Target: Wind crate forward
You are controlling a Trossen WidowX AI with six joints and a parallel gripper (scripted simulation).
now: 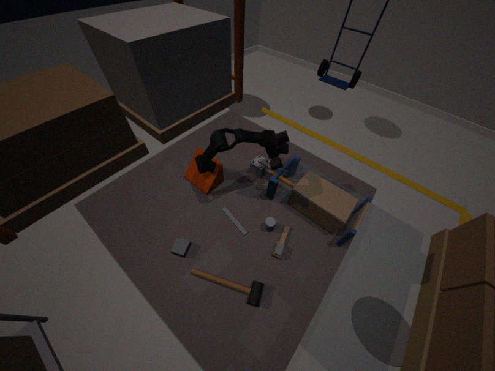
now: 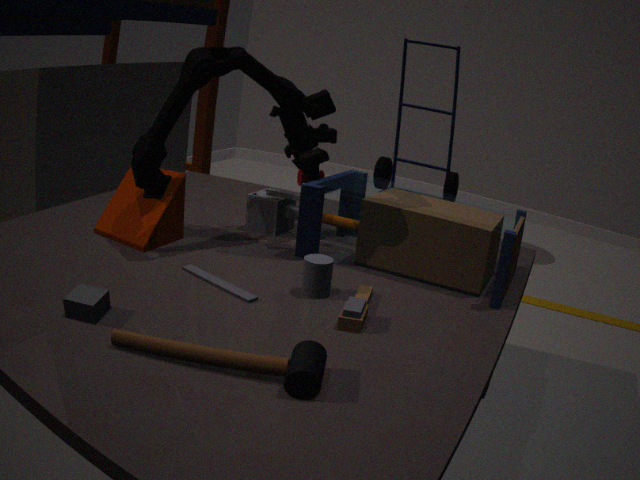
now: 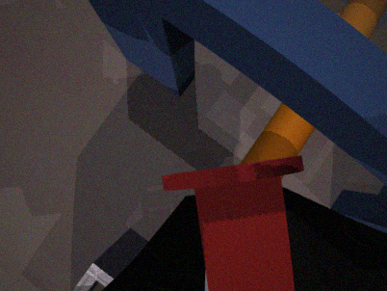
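The grey winch is 13 cm behind my gripper tip, 10 cm below it and 1 cm to the right of it. Round my gripper tip: flat grey bar: 39 cm to the right, 13 cm below, 4 cm behind; then red knob: 1 cm to the right, 1 cm behind; then small wooden tool: 36 cm to the right, 24 cm ahead, 11 cm below.
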